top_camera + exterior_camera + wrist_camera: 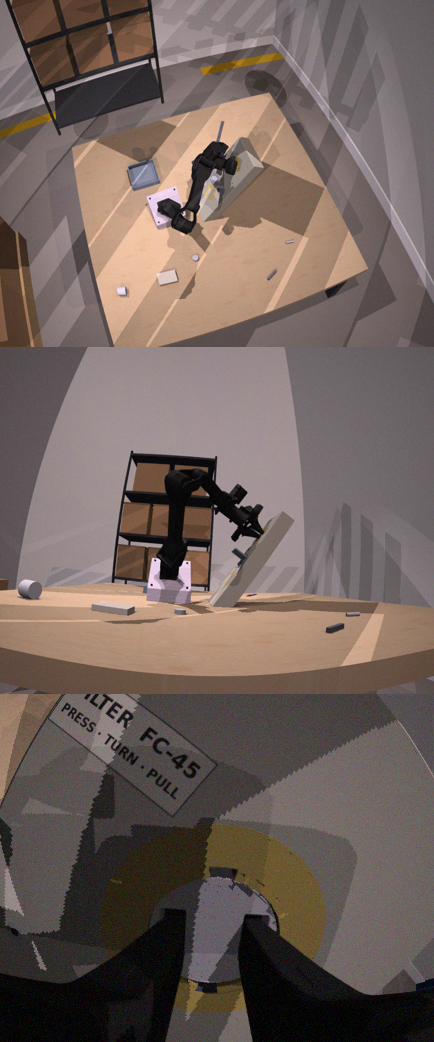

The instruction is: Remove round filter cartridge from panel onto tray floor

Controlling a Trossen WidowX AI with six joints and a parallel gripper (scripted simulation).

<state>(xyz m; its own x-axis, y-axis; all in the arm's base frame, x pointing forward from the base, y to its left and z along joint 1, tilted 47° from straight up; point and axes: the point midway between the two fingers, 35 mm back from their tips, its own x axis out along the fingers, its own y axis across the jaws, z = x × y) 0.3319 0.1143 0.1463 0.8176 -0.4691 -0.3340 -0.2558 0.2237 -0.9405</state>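
The round grey filter cartridge is 10 mm ahead of my gripper tip and 10 mm below it. The rest, counted from my gripper tip: grey tray 390 mm behind, 320 mm to the left, 260 mm below; pin 130 mm ahead, 360 mm to the right, 260 mm below; flat block 490 mm behind, 280 mm to the right, 260 mm below.
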